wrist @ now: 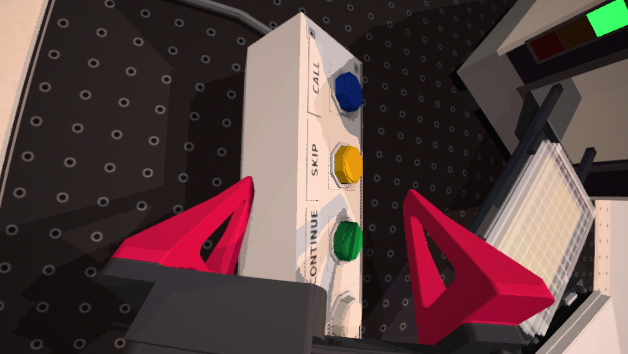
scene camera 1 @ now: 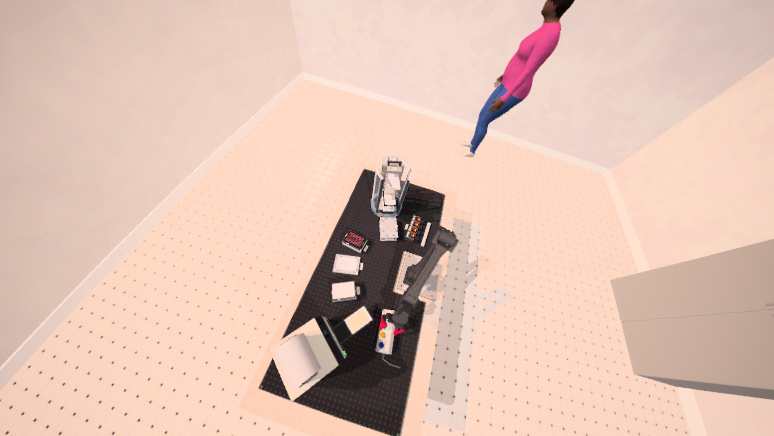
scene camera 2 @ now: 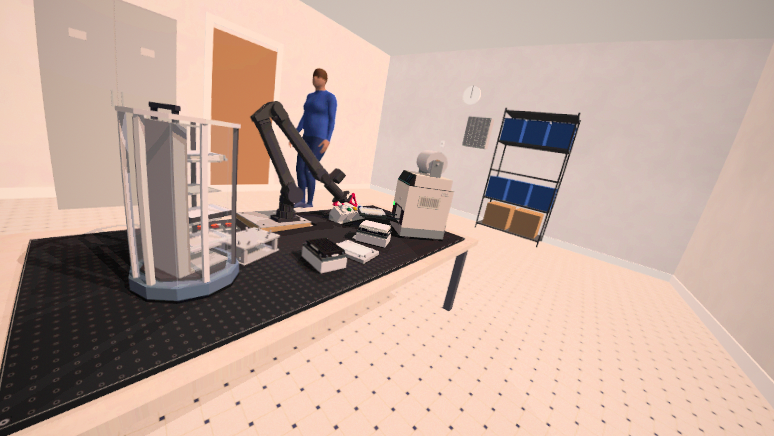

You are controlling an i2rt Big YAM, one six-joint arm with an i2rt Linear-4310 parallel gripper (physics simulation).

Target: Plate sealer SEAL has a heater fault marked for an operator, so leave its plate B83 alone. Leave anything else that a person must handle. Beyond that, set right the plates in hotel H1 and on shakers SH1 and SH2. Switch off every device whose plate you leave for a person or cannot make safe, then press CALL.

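Pixels of known places: gripper, fingertip midpoint: (wrist: 328,190) (scene camera 1: 386,332) (scene camera 2: 350,207); arm's base at its link origin: (scene camera 1: 411,276) (scene camera 2: 285,219).
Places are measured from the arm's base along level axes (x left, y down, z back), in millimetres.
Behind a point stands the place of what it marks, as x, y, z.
My gripper (scene camera 1: 391,326) @[367, -55, -59] (scene camera 2: 346,201) @[367, -55, -59] (wrist: 328,190) @[367, -55, -59] is open and empty, its red fingers astride the white button box (scene camera 2: 342,216) @[272, -22, -105] (wrist: 272,150) @[385, -49, -22]. The blue CALL button (scene camera 1: 381,345) @[437, -54, -65] (wrist: 348,92) @[432, -57, -62] and yellow SKIP button (scene camera 1: 382,334) @[385, -53, -77] (wrist: 348,164) @[385, -57, -70] lie beyond the fingertips; the green CONTINUE button (wrist: 348,241) @[338, -56, -77] lies between the fingers. The sealer (scene camera 1: 309,352) @[544, -408, -359] (scene camera 2: 425,211) @[502, -138, -466] shows a green lamp (wrist: 607,19) @[526, -118, -239]; a pale plate (scene camera 1: 358,320) @[364, -81, -230] (wrist: 537,225) @[366, -89, -209] rests on its extended tray. The plate hotel (scene camera 2: 162,200) @[-536, -233, -438] holds plates. A dark-topped plate (scene camera 1: 355,239) @[-92, -49, -439] (scene camera 2: 324,248) @[-113, -53, -468] and a white plate (scene camera 1: 343,290) @[243, -66, -374] (scene camera 2: 374,226) @[218, -65, -388] sit on low devices, labels unreadable.
A flat white piece (scene camera 1: 346,264) @[77, -7, -431] (scene camera 2: 357,250) @[59, -7, -457] lies between those two devices. A white stand (scene camera 1: 388,229) @[-254, -44, -253] (scene camera 2: 257,241) @[-269, -44, -306] is before the hotel. Orange switches (scene camera 1: 414,228) @[-340, -37, -77] are beside it. A person (scene camera 1: 533,59) (scene camera 2: 318,116) stands away from the table. A cable (wrist: 220,9) @[506, 10, 35] leaves the button box.
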